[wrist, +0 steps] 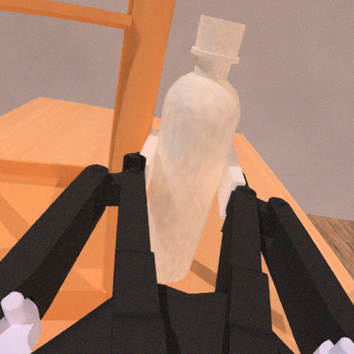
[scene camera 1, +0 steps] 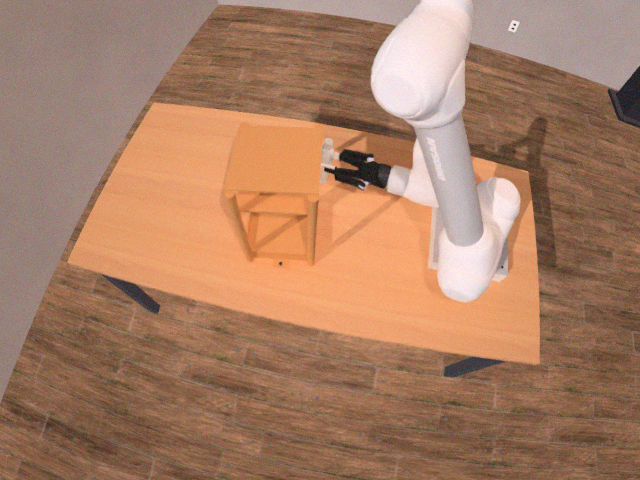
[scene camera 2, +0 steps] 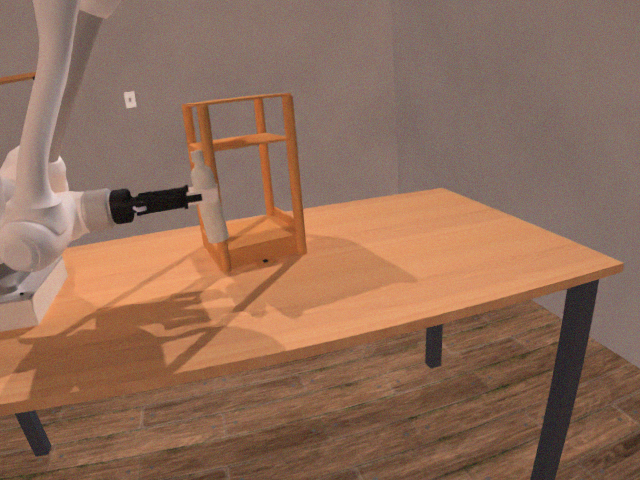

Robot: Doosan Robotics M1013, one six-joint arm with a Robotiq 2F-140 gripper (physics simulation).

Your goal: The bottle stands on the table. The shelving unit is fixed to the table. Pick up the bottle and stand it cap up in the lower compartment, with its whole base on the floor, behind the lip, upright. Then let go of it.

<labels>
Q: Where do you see an orange shelving unit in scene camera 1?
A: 276, 170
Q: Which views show the gripper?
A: The wrist view, scene camera 1 and scene camera 2: all of them.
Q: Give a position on an orange shelving unit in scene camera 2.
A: At 260, 240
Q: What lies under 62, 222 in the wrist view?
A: The gripper.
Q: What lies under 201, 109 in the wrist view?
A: A pale bottle.
</labels>
